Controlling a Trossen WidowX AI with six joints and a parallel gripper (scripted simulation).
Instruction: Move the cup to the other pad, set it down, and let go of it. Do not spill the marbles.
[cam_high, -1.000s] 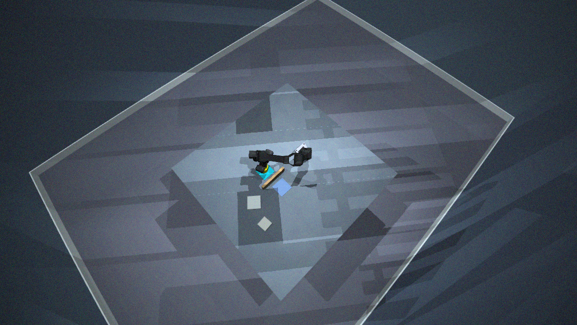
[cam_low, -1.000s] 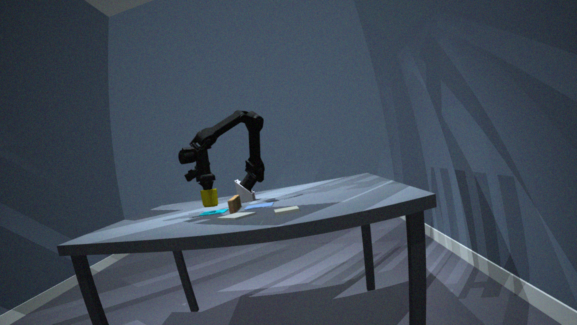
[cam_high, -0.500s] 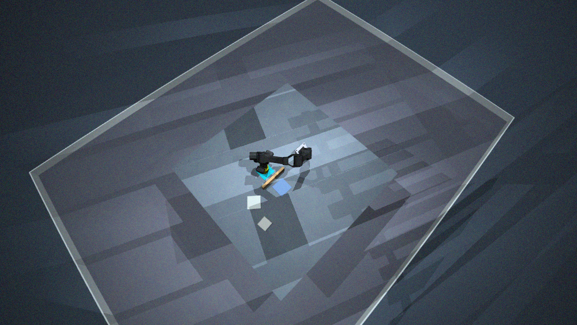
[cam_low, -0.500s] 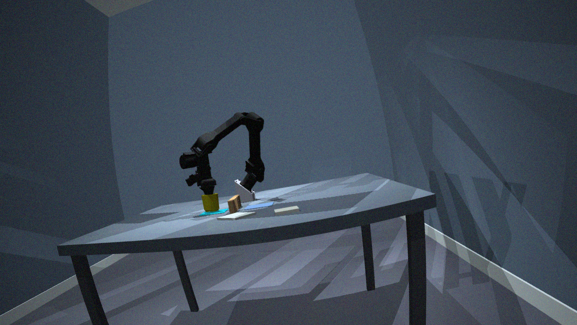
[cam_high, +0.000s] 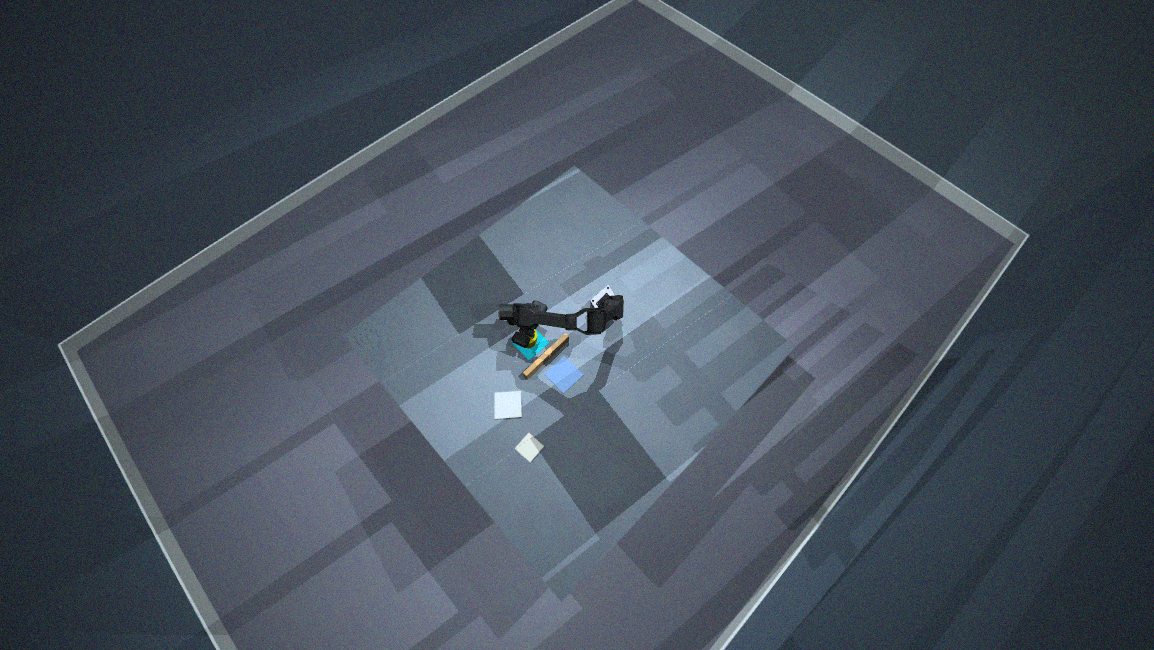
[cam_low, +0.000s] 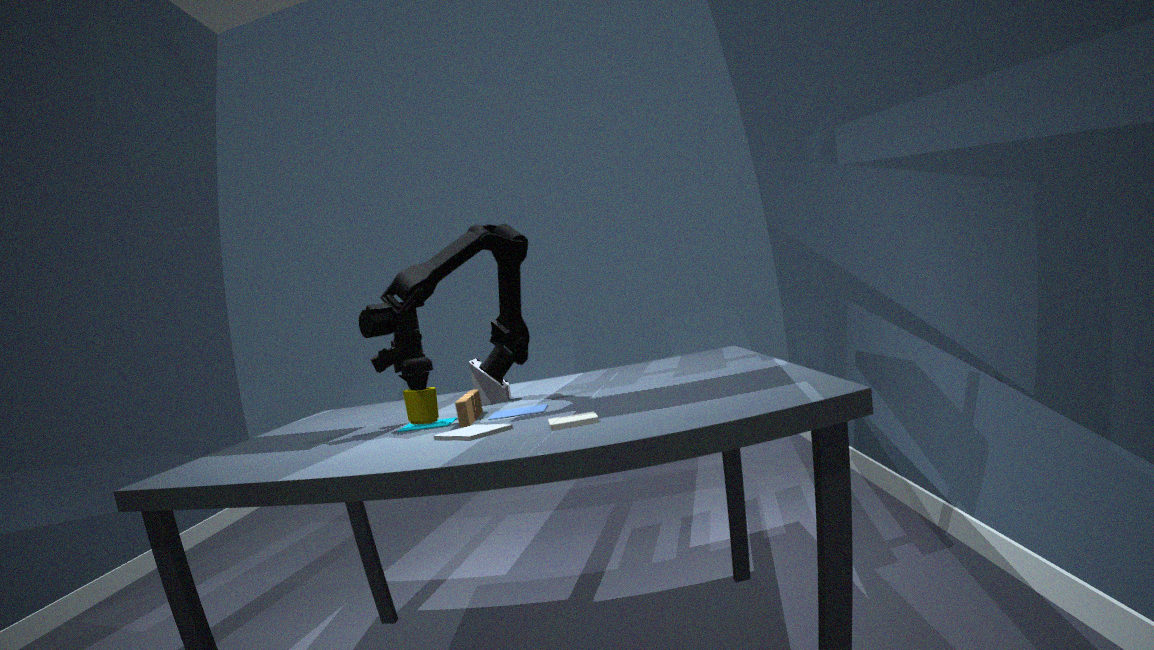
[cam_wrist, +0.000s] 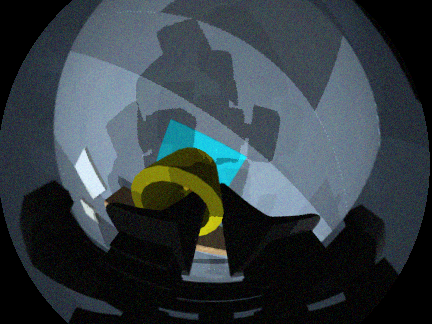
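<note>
My gripper tip is 20 mm short of the yellow cup and 10 mm to the right of it. Also, from my gripper tip: pale blue pad 30 mm ahead, 210 mm to the left, 50 mm below; wooden block 30 mm ahead, 110 mm to the left, 20 mm below; bright cyan pad 30 mm ahead, 10 mm to the left, 50 mm below.
</note>
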